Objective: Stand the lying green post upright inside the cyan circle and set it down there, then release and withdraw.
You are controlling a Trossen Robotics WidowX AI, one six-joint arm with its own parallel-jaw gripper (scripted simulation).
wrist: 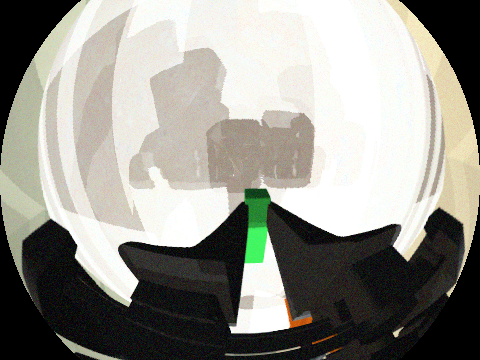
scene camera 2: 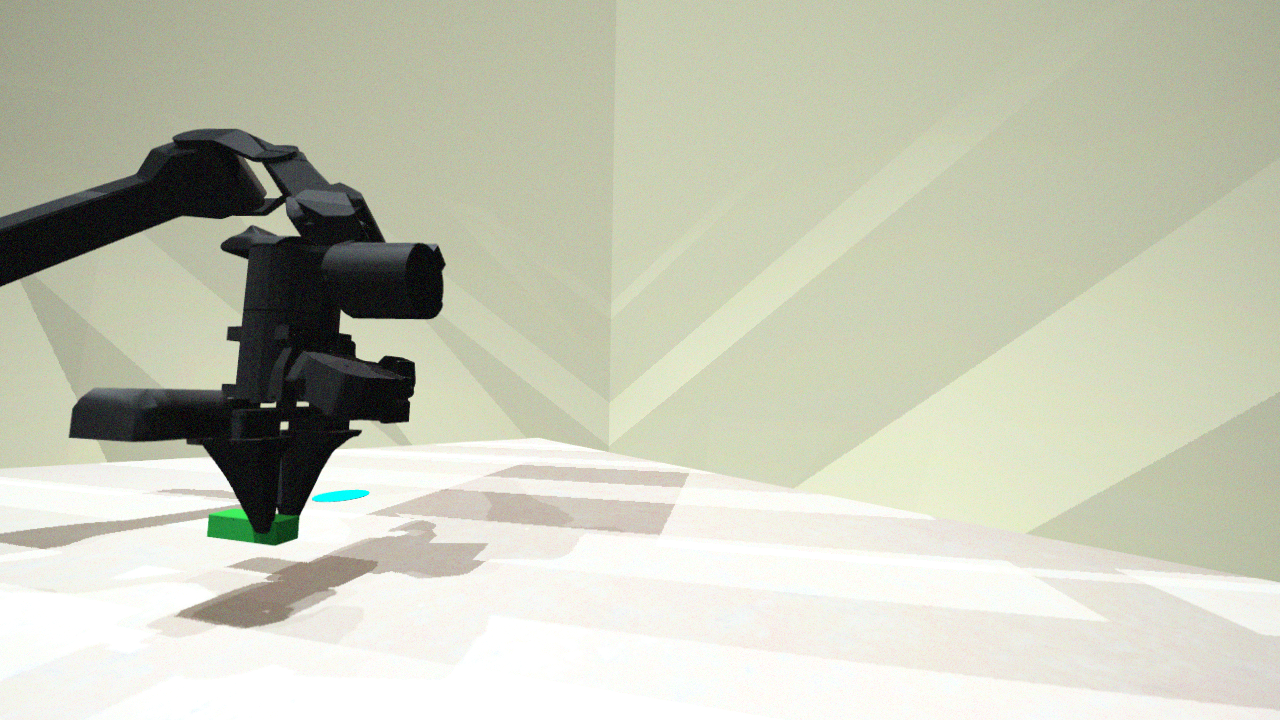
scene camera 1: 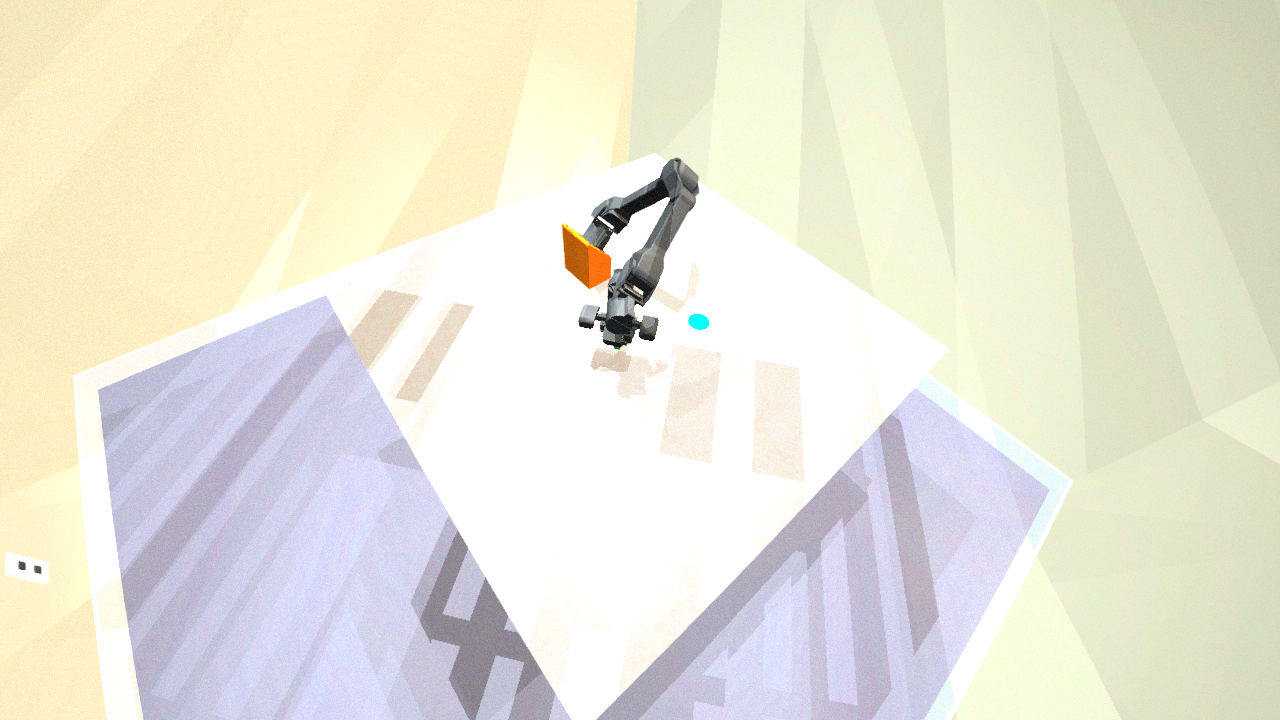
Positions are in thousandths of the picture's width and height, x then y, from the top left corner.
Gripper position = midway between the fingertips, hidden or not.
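Note:
Scene camera 2: gripper (scene camera 2: 215, 735) holds green post (scene camera 2: 182, 728). Wrist view: gripper (wrist: 534, 576), green post (wrist: 536, 554). Scene camera 1: gripper (scene camera 1: 482, 477).

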